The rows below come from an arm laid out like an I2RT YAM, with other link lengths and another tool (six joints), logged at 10 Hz.
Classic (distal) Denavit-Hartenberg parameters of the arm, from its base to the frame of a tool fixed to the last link. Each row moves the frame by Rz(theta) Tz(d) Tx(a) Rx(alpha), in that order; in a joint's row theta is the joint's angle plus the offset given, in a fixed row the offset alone. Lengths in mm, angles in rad.
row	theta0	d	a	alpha
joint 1	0	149.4	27.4	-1.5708
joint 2	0	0	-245.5	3.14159
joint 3	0.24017	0	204.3	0
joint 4	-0.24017	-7.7	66.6	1.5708
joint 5	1.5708	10.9	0	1.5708
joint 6	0.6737	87.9	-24.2	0.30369
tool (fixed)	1.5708	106.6	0	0
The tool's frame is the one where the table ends.
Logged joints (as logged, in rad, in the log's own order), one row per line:
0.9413, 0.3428, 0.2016, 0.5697, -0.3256, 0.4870
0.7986, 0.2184, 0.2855, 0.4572, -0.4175, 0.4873
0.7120, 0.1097, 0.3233, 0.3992, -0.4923, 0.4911
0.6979, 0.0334, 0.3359, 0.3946, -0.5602, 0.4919
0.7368, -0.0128, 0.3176, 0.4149, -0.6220, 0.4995
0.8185, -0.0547, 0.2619, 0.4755, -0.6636, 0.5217
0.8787, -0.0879, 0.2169, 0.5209, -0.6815, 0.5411
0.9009, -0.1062, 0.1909, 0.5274, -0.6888, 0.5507
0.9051, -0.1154, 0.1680, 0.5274, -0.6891, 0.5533
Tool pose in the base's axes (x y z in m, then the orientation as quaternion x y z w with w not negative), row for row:
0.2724, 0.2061, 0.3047, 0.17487, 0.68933, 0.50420, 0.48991
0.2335, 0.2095, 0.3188, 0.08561, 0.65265, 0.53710, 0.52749
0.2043, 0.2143, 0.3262, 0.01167, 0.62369, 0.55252, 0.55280
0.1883, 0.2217, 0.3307, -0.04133, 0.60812, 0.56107, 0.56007
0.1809, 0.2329, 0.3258, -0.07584, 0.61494, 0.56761, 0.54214
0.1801, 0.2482, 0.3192, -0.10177, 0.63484, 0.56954, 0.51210
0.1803, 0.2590, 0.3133, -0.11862, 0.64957, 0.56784, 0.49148
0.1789, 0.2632, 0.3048, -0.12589, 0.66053, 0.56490, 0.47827
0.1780, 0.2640, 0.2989, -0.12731, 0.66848, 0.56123, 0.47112
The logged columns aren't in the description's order. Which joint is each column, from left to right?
Columns, left to right: joint 2, joint 6, joint 4, joint 3, joint 5, joint 1.
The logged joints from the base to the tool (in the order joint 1, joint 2, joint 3, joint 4, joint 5, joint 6), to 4 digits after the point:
0.4870, 0.9413, 0.5697, 0.2016, -0.3256, 0.3428
0.4873, 0.7986, 0.4572, 0.2855, -0.4175, 0.2184
0.4911, 0.7120, 0.3992, 0.3233, -0.4923, 0.1097
0.4919, 0.6979, 0.3946, 0.3359, -0.5602, 0.0334
0.4995, 0.7368, 0.4149, 0.3176, -0.6220, -0.0128
0.5217, 0.8185, 0.4755, 0.2619, -0.6636, -0.0547
0.5411, 0.8787, 0.5209, 0.2169, -0.6815, -0.0879
0.5507, 0.9009, 0.5274, 0.1909, -0.6888, -0.1062
0.5533, 0.9051, 0.5274, 0.1680, -0.6891, -0.1154

